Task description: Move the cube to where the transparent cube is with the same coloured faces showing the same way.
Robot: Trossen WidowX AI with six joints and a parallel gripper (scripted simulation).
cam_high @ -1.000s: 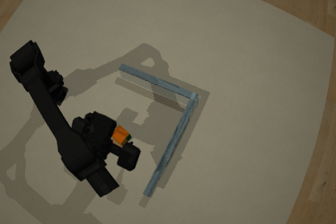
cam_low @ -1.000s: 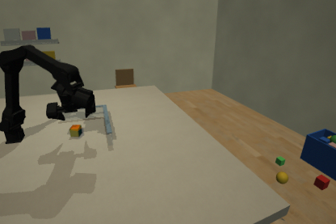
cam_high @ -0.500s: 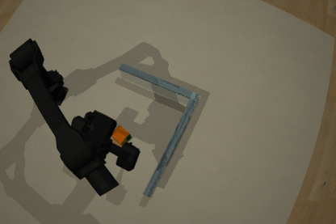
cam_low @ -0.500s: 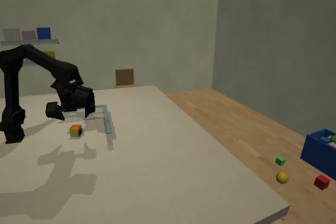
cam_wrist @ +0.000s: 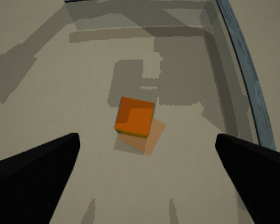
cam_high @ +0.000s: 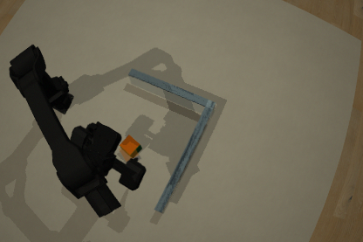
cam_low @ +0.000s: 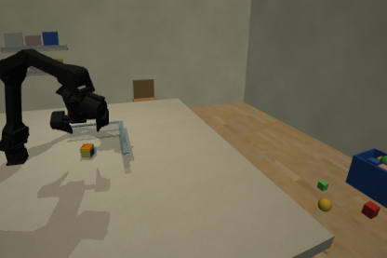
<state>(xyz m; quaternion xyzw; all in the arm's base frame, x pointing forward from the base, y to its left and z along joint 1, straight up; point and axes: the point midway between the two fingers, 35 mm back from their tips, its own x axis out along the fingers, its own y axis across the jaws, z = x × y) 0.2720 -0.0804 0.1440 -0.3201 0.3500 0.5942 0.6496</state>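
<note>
The transparent cube is 12 cm below my hand and 3 cm to the left of it.
</note>
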